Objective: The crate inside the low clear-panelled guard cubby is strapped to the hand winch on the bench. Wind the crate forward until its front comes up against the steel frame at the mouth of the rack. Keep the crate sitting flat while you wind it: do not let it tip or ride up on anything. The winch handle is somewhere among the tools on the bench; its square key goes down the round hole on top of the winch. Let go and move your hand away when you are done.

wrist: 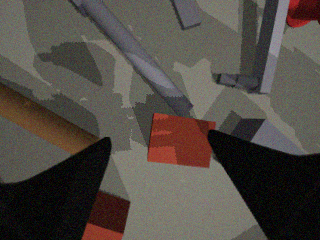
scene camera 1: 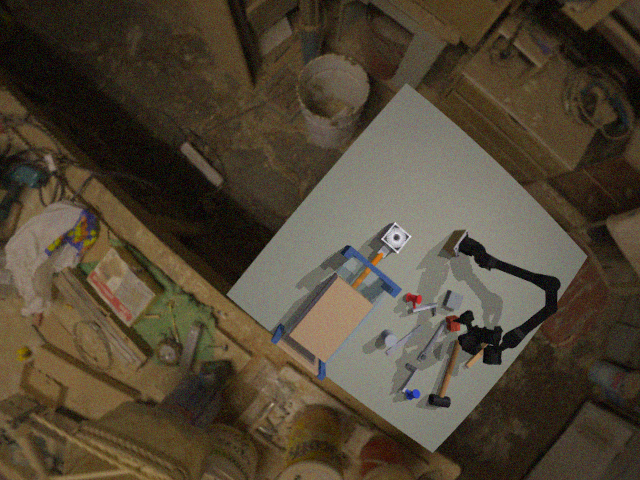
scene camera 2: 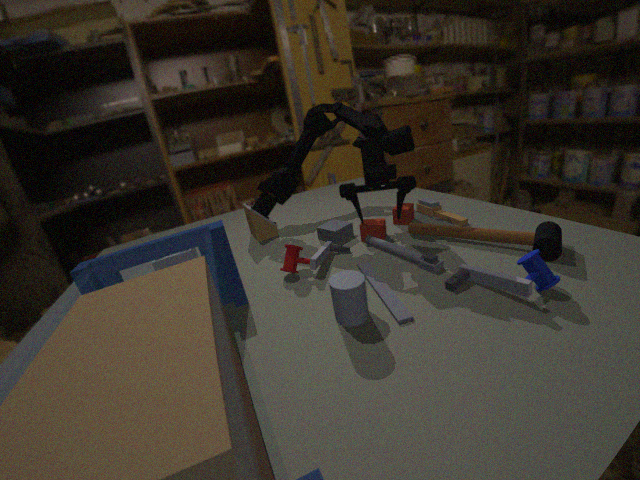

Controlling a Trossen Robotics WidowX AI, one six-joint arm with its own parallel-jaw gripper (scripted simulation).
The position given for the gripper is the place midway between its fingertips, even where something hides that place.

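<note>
Scene camera 2 has the gripper (scene camera 2: pixel 380 221), which is open and holding nothing, plus a hammer (scene camera 2: pixel 548 239), a blue knob (scene camera 2: pixel 538 271) and a cubby (scene camera 2: pixel 142 360). In the wrist view there's a grey block (wrist: pixel 258 131), there's a red block (wrist: pixel 176 140), and the gripper is there too (wrist: pixel 161 137). Scene camera 1 shows the gripper as well (scene camera 1: pixel 455 329), together with the cubby (scene camera 1: pixel 350 295).
</note>
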